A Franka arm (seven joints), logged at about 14 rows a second.
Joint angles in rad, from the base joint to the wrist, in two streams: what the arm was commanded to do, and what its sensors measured. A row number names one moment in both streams.
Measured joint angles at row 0: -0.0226, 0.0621, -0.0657, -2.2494, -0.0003, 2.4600, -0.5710
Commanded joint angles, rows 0 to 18: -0.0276, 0.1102, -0.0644, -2.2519, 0.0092, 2.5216, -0.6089; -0.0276, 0.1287, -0.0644, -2.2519, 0.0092, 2.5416, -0.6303; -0.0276, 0.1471, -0.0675, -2.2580, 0.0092, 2.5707, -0.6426; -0.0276, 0.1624, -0.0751, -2.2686, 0.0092, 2.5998, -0.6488; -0.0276, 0.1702, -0.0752, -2.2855, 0.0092, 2.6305, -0.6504; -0.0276, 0.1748, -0.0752, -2.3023, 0.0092, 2.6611, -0.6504; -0.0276, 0.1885, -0.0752, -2.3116, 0.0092, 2.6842, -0.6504; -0.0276, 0.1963, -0.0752, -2.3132, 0.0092, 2.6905, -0.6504; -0.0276, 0.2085, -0.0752, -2.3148, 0.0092, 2.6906, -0.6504; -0.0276, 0.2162, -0.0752, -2.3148, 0.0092, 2.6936, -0.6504; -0.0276, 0.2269, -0.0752, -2.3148, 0.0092, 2.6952, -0.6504; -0.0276, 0.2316, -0.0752, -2.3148, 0.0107, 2.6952, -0.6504; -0.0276, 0.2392, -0.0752, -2.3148, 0.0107, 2.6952, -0.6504; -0.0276, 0.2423, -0.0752, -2.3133, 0.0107, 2.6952, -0.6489; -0.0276, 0.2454, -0.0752, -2.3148, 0.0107, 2.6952, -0.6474; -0.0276, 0.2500, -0.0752, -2.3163, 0.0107, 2.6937, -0.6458; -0.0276, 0.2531, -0.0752, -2.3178, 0.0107, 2.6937, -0.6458; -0.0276, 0.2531, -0.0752, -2.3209, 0.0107, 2.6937, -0.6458; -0.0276, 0.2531, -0.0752, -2.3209, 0.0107, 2.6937, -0.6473
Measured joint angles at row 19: -0.0226, 0.2555, -0.0749, -2.3086, -0.0002, 2.6737, -0.6246
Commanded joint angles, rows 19 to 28: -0.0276, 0.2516, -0.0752, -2.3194, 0.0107, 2.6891, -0.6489; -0.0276, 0.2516, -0.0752, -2.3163, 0.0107, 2.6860, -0.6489; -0.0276, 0.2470, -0.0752, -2.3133, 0.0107, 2.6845, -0.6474; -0.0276, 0.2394, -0.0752, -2.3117, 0.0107, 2.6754, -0.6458; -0.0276, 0.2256, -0.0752, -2.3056, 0.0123, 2.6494, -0.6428; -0.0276, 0.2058, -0.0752, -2.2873, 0.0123, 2.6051, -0.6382; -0.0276, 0.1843, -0.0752, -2.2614, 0.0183, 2.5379, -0.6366; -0.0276, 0.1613, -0.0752, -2.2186, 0.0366, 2.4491, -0.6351; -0.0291, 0.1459, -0.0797, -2.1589, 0.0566, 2.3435, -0.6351; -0.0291, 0.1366, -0.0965, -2.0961, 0.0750, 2.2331, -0.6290
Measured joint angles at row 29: -0.0226, 0.1837, -0.0795, -2.1932, 0.0355, 2.4094, -0.6236
